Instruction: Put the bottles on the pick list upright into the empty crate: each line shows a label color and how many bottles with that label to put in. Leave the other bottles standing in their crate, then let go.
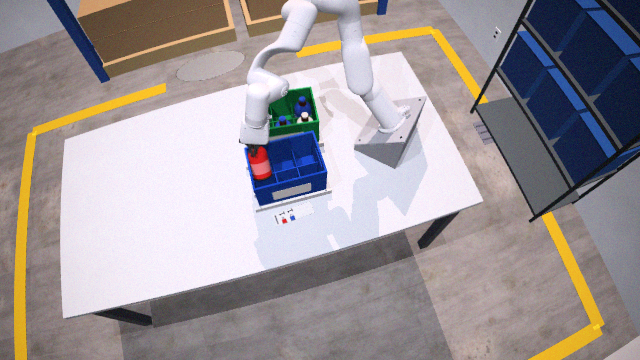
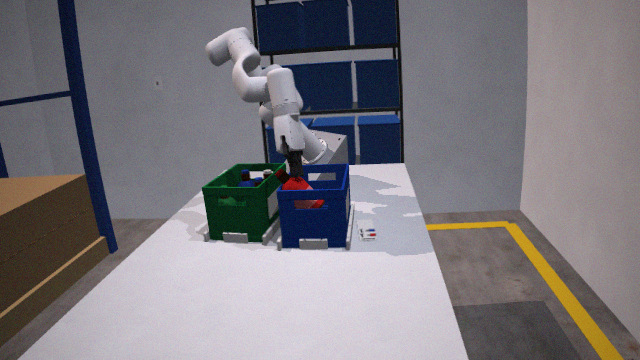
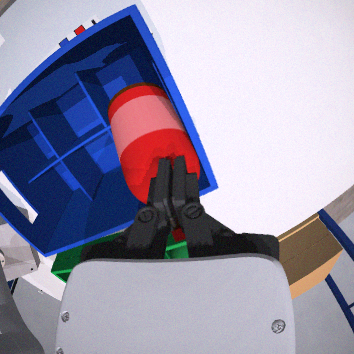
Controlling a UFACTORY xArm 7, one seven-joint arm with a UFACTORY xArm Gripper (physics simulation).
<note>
In view: my gripper (image 2: 297, 176) and a red bottle (image 3: 145, 127).
My gripper also shows in image 1 (image 1: 252, 154) and in image 3 (image 3: 175, 171).
</note>
